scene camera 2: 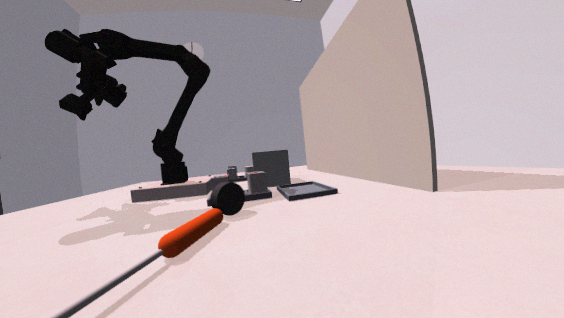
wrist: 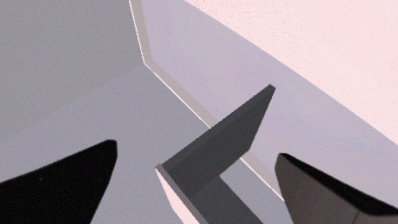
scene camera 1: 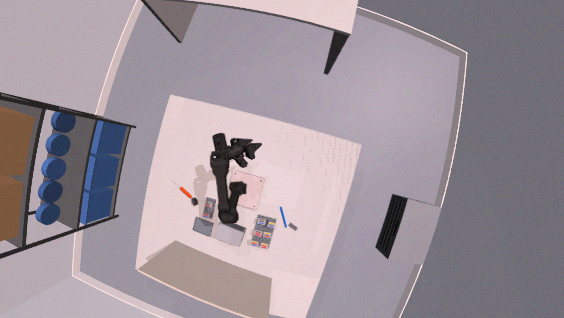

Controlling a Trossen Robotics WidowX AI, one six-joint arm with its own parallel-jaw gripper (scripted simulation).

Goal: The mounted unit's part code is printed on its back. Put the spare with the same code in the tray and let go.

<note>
My gripper (scene camera 2: 90, 112) is open, with nothing in its grasp. Further things: a dark grey tray (scene camera 2: 299, 191).
My gripper also shows in the wrist view (wrist: 198, 155).
</note>
